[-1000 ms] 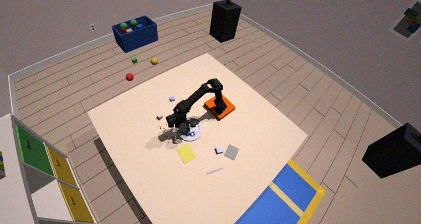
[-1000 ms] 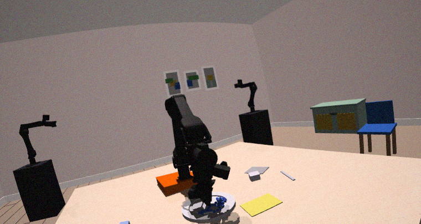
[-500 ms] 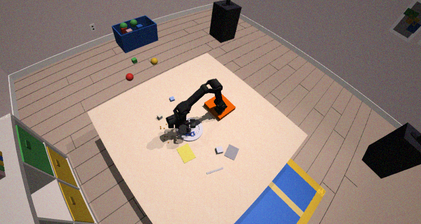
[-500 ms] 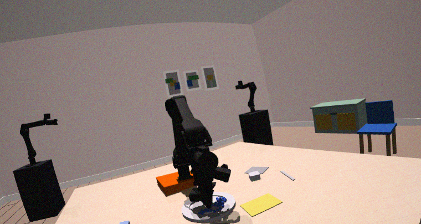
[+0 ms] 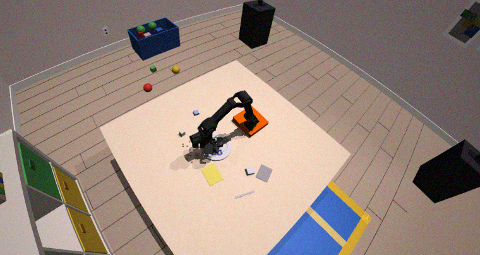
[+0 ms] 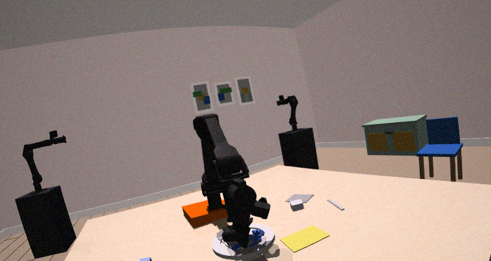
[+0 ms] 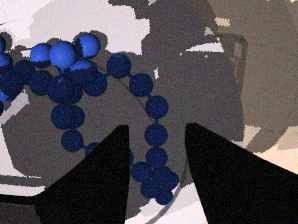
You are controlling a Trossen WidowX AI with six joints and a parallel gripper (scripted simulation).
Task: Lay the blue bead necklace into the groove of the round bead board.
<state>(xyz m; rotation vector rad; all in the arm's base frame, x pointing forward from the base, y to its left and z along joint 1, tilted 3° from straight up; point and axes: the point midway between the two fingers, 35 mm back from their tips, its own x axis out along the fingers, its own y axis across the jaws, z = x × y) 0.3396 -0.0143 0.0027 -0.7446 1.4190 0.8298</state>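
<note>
My gripper tip is 60 mm past the round bead board, 10 mm to the right of it and 10 mm above it. The rest, counted from my gripper tip: yellow sheet 70 mm ahead, 150 mm to the left, 20 mm below; small grey block 130 mm behind, 270 mm to the left; pale cube 80 mm ahead, 200 mm to the right.
</note>
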